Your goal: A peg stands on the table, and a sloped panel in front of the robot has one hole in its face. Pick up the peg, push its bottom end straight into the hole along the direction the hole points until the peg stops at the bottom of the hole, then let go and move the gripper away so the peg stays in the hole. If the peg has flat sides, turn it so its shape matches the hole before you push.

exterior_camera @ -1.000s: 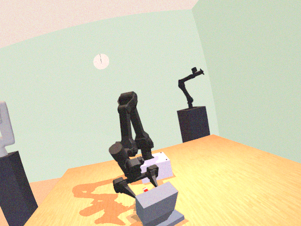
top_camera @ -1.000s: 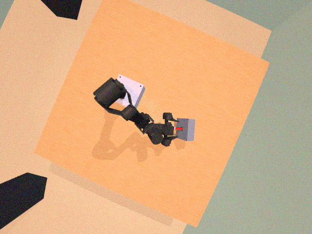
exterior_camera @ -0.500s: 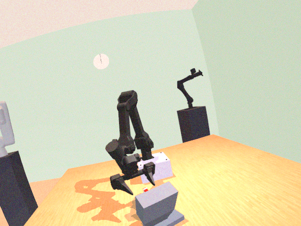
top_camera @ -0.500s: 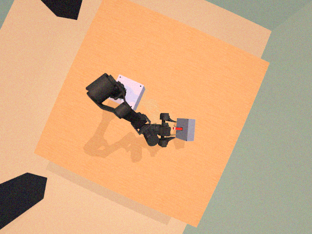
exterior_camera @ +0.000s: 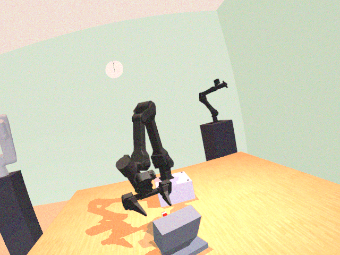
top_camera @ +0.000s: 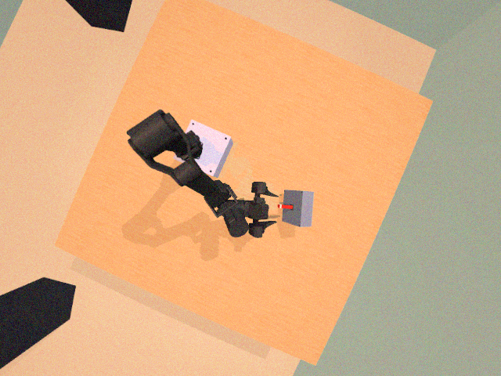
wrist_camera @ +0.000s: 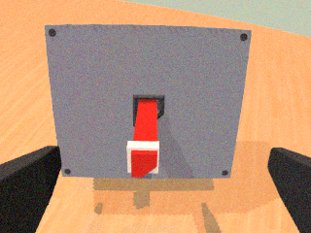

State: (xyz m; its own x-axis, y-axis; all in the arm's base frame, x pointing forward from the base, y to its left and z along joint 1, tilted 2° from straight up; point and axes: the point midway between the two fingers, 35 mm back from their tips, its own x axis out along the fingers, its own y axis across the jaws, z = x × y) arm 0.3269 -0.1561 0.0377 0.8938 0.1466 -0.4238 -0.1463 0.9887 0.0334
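Now: the red square peg 20 mm ahead of my gripper tip, 10 mm to the left of it and 20 mm below it. Round my gripper tip: grey sloped panel: 80 mm ahead, 20 mm to the left, 40 mm below.
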